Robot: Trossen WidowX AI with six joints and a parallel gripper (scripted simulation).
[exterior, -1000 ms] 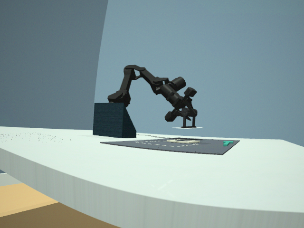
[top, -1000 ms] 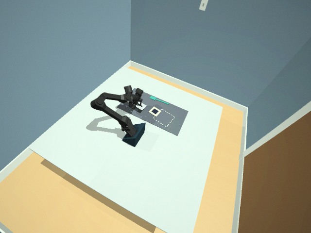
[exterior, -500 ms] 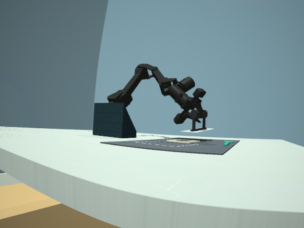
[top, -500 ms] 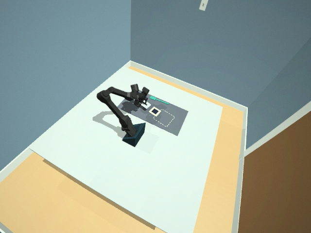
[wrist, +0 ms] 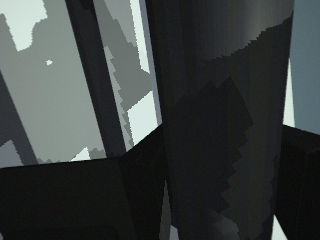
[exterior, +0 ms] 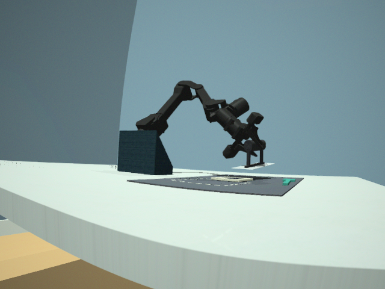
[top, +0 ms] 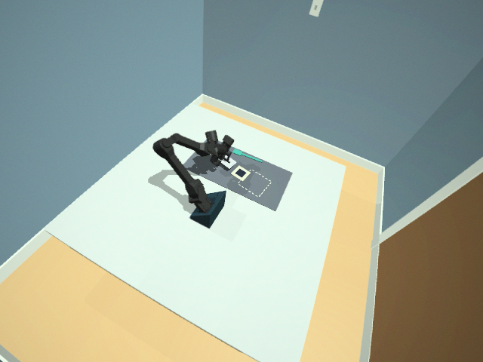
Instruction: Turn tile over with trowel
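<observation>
Now: the dark grey mat 11 cm to the right of my gripper tip, 11 cm below it and 1 cm behind it. Round my gripper tip: teal trowel 12 cm ahead, 9 cm below, 7 cm to the right; cream tile 14 cm to the right, 8 cm below, 4 cm behind.
</observation>
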